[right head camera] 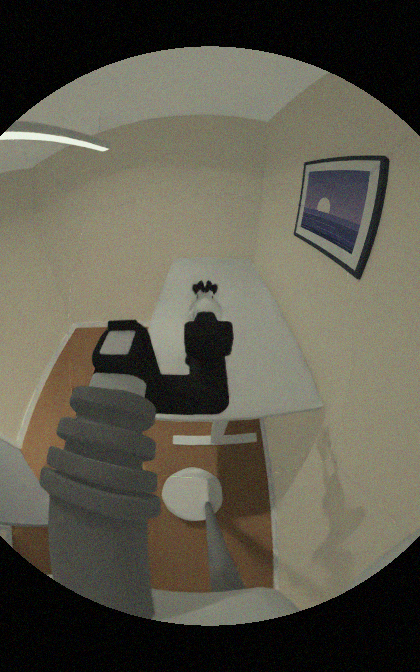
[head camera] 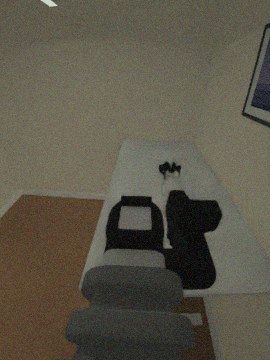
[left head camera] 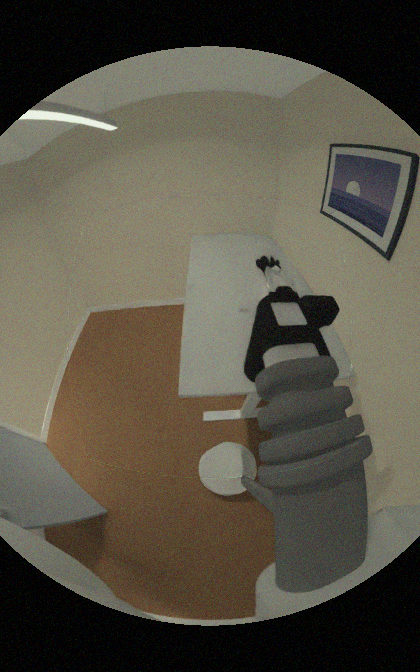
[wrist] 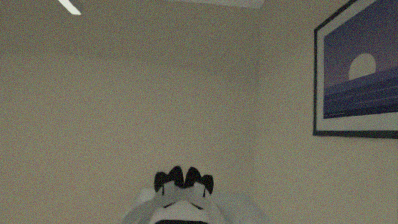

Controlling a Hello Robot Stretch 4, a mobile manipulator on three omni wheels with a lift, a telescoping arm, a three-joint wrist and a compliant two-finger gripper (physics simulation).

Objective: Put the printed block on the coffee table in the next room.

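Frame: origin at the robot's base, x left, y back, z up, level; centimetres.
Where they show: gripper, fingertip midpoint: (head camera: 169,164) (wrist: 184,179).
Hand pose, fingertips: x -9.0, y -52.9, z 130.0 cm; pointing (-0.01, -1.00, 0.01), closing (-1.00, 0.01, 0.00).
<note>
After its pixels a point has its place.
A small grey thing (left head camera: 244,310), perhaps the printed block, lies on the white table (head camera: 135,155) {x 4.1, y -140.4, z 92.2 cm} (left head camera: 212,270) (right head camera: 280,350) in the left head camera view, to the left of the wrist. It is too small and blurred to be sure, and it does not show in the head, right head or wrist views. My gripper (head camera: 170,168) {x -9.0, y -52.9, z 130.0 cm} (left head camera: 268,263) (right head camera: 205,287) (wrist: 184,179) {x -9.0, y -52.9, z 130.0 cm} reaches out above the table with its black fingertips nearly together. No thing shows between them. No table that I can tell is the coffee table shows.
A framed sunset picture (head camera: 261,85) {x -59.3, y -96.3, z 154.0 cm} (left head camera: 367,195) (right head camera: 340,212) (wrist: 357,75) {x -59.0, y -84.5, z 155.6 cm} hangs on the right wall. The table's white foot bar (left head camera: 222,415) (right head camera: 187,439) is near the floor. A grey flat panel (left head camera: 45,485) (right head camera: 17,485) stands at the lower left. A white round disc (left head camera: 220,470) (right head camera: 185,495) is below the arm.
</note>
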